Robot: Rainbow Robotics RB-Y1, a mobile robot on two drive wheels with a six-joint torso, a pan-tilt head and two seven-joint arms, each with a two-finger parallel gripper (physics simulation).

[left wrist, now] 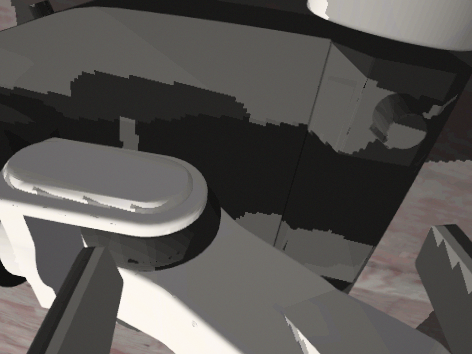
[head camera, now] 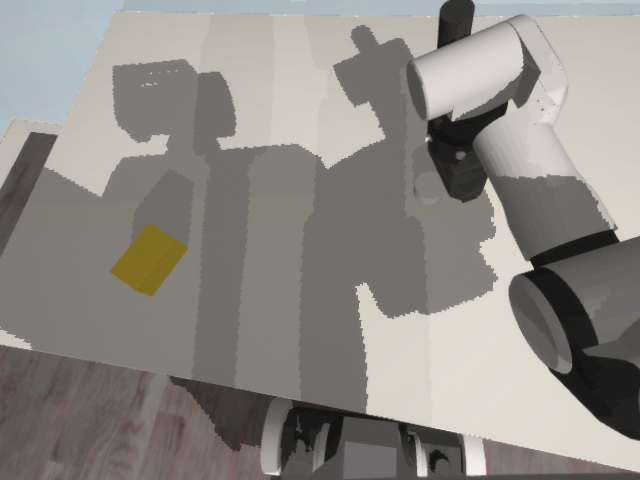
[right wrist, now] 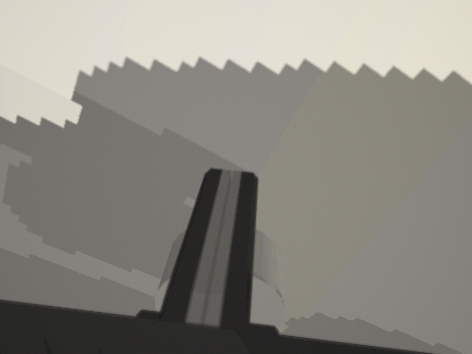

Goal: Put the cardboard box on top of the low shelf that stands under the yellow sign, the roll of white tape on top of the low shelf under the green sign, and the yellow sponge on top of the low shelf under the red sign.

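Places are measured from the robot's base along level axes (x ahead, y left, z up), in millimetres.
Where they show: left gripper, fingertip midpoint: [left wrist: 269, 256]; right gripper, fingertip midpoint: [head camera: 451, 184] [right wrist: 231, 189].
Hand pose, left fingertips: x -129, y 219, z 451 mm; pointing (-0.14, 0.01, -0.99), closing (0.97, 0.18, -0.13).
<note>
Things, the pixels of their top centre, and the offset from my left fingertips. Level surfaces: height alone.
- white tape, top centre: [right wrist: 219, 311] [head camera: 430, 184] 293 mm up, 621 mm ahead, 297 mm right
- yellow sponge, top centre: [head camera: 143, 255] 314 mm up, 467 mm ahead, 164 mm left
- white table, surface height: 269 mm up
- Wooden floor, surface height: 450 mm down
The roll of white tape [head camera: 428, 188] [right wrist: 268, 300] stands on the white table top, partly hidden behind the fingers in the right wrist view. My right gripper [head camera: 467, 198] [right wrist: 231, 189] is shut and empty, its fingertips together above the table, close beside the roll in the head view. The yellow sponge [head camera: 148, 259] lies on the table at the left of the head view. My left gripper [left wrist: 269, 256] is open with nothing between its fingers, beside the robot's own body. The cardboard box, the shelves and the signs do not show.
The white table [head camera: 392, 361] spans most of the head view, with shadows across it. Its near edge runs just in front of the robot's base [head camera: 369, 439]. A pale-edged structure [head camera: 31, 124] stands beyond the table's left edge. Wooden floor [head camera: 103, 423] shows at the bottom left.
</note>
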